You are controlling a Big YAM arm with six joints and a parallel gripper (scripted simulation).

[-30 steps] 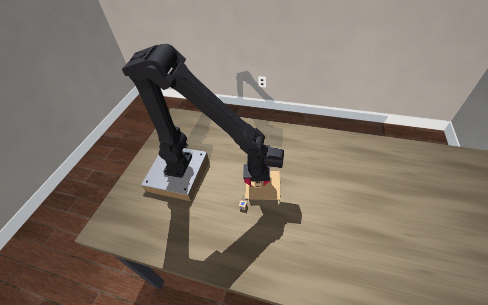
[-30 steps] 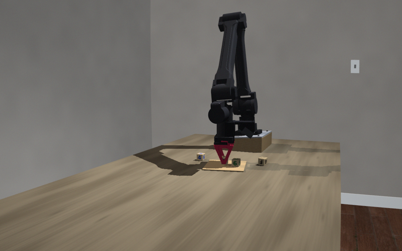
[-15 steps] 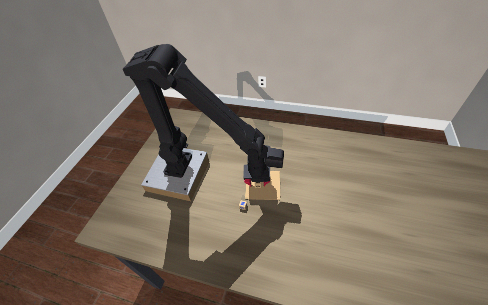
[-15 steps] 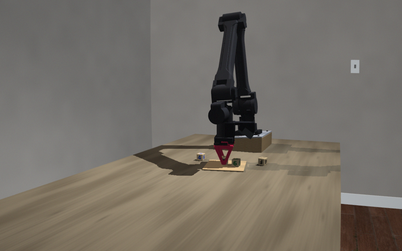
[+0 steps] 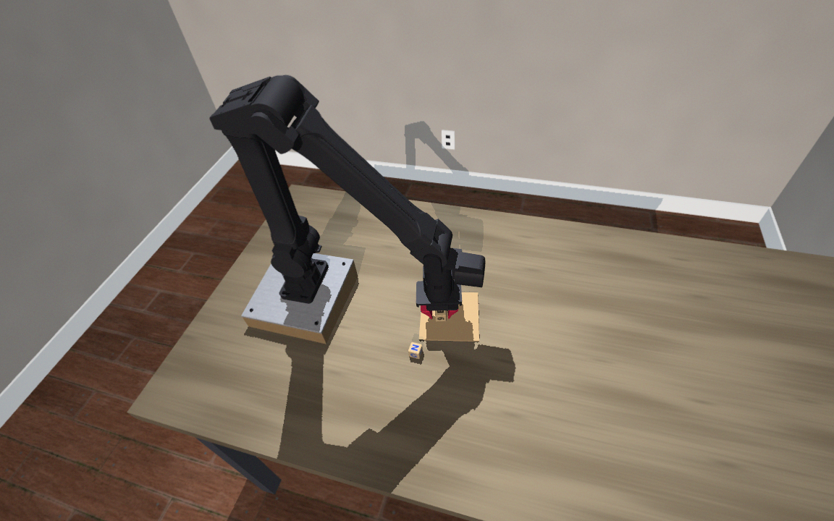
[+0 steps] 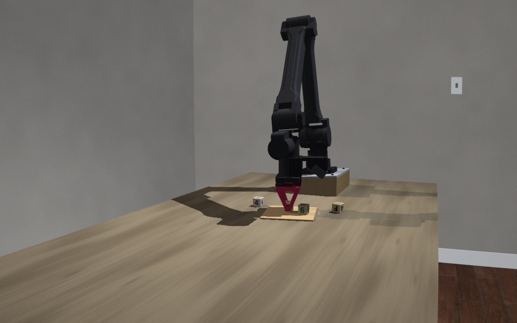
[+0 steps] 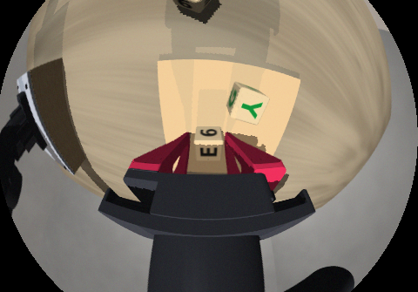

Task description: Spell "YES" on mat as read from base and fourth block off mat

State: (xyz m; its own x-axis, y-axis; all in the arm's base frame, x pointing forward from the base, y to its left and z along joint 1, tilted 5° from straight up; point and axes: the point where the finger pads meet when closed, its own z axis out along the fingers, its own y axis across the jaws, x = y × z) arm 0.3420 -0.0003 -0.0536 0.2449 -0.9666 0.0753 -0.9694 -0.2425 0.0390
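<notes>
My hand is 20 mm short of the tan mat, 10 mm to the right of it and 10 mm above it.
</notes>
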